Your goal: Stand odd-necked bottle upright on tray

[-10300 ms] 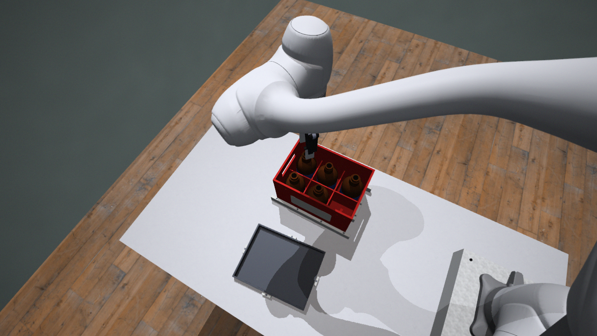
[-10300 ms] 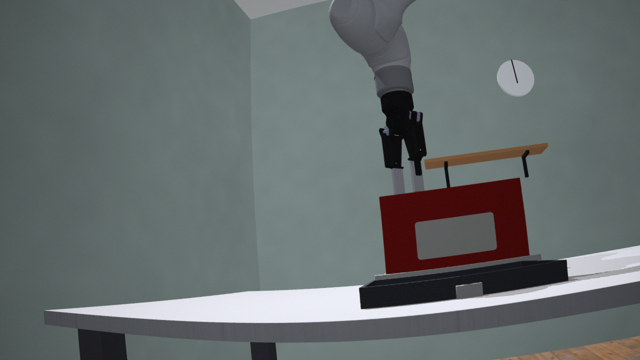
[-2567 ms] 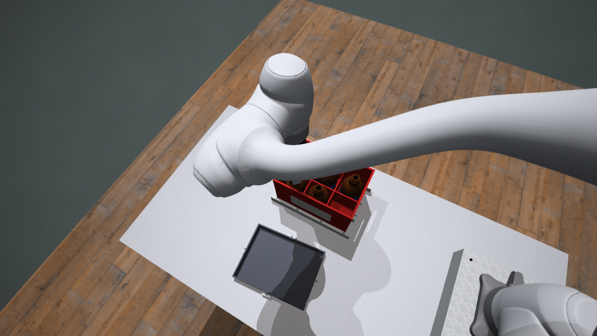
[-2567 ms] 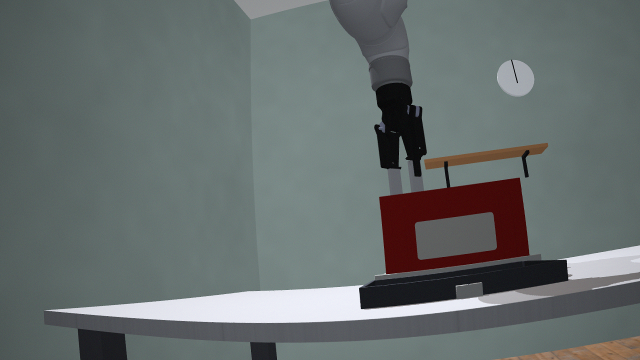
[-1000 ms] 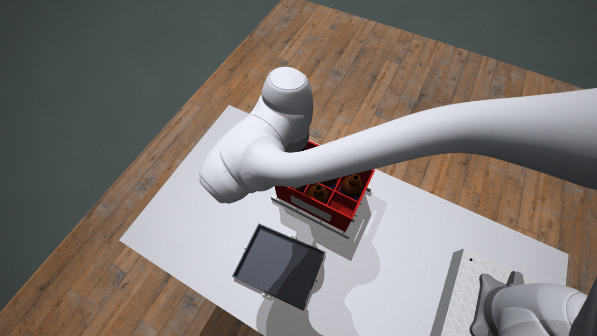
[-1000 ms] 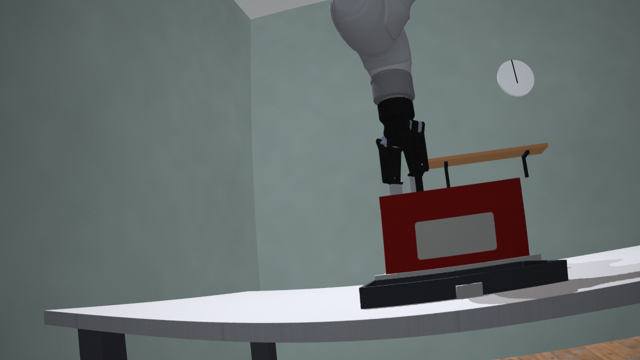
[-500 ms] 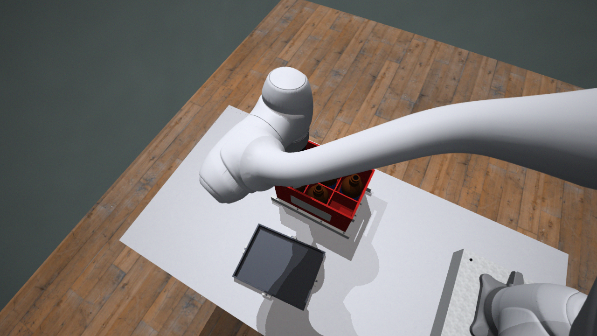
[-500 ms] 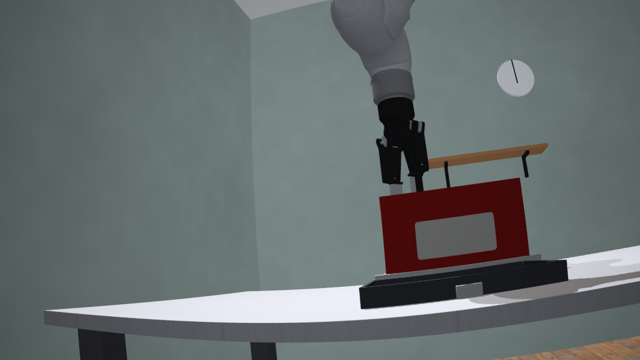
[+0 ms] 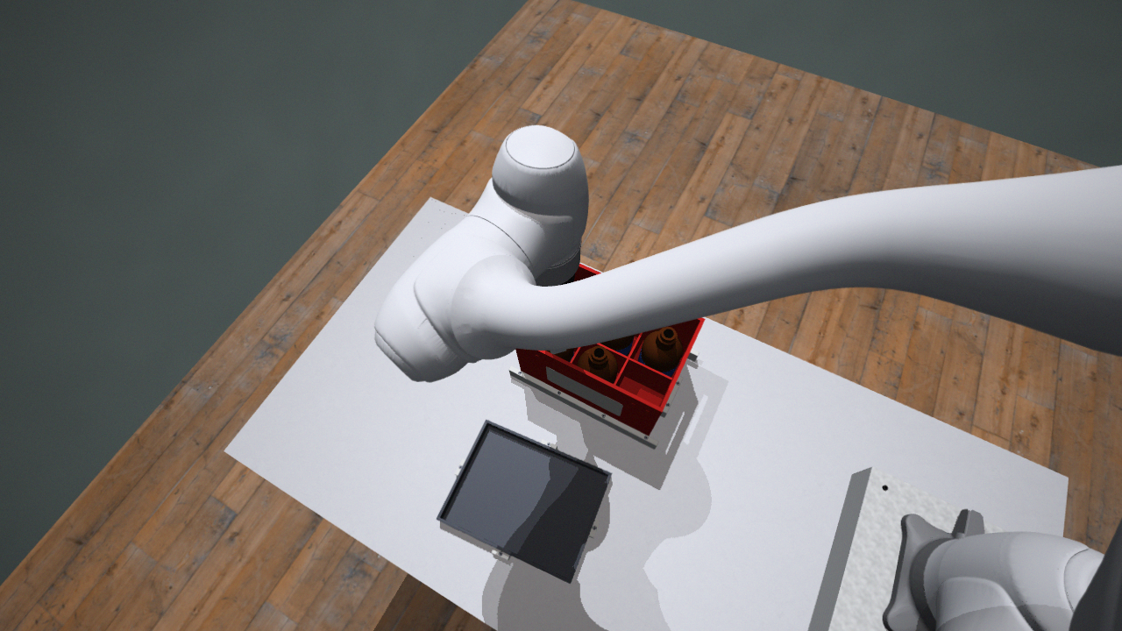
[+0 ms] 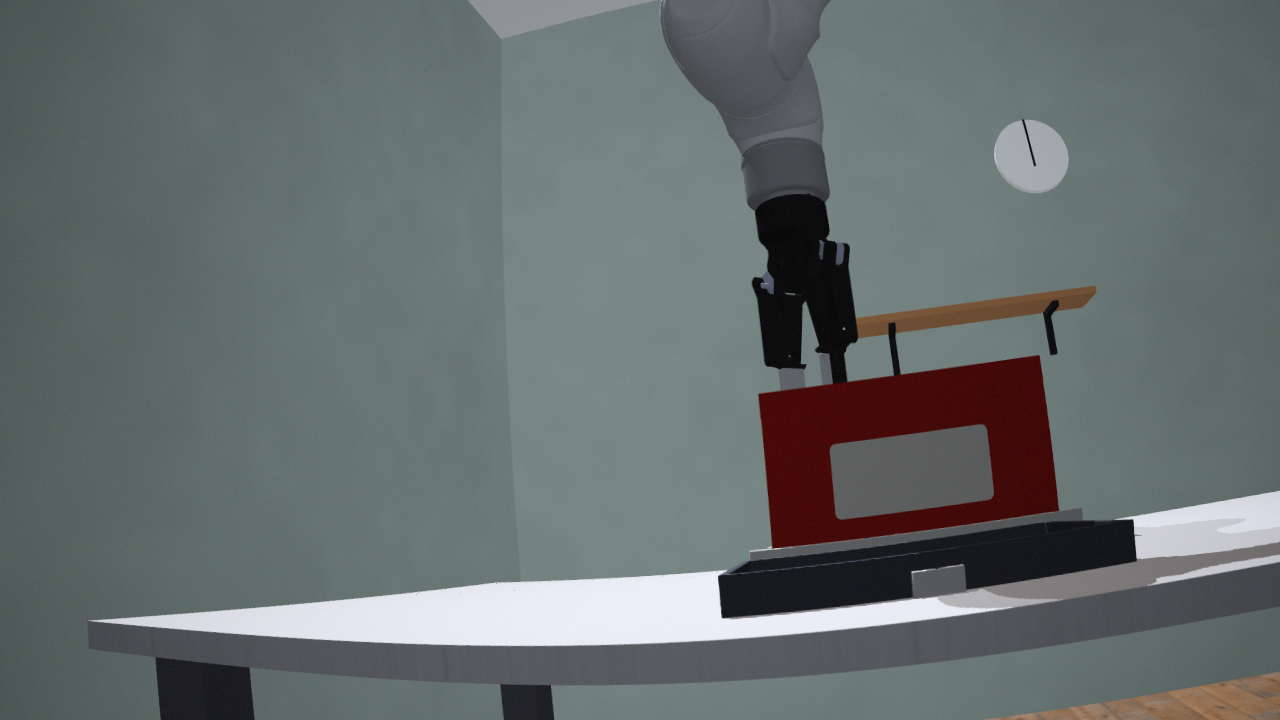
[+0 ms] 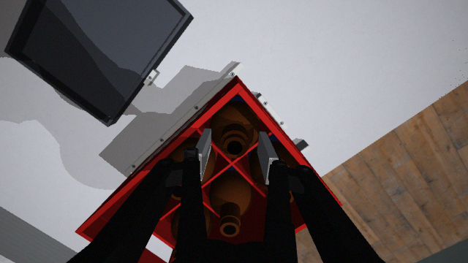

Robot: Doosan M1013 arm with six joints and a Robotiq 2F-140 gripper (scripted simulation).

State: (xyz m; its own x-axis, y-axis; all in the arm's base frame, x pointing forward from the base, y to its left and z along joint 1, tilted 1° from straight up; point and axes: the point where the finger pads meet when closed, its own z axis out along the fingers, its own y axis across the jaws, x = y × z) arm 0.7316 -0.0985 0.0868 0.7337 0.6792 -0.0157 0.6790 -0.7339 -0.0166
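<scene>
Right now my hand is 9 cm past the crate, 4 cm to the left of it and 9 cm above it. Round my hand: dark tray: 7 cm behind, 25 cm to the left, 16 cm below.
</scene>
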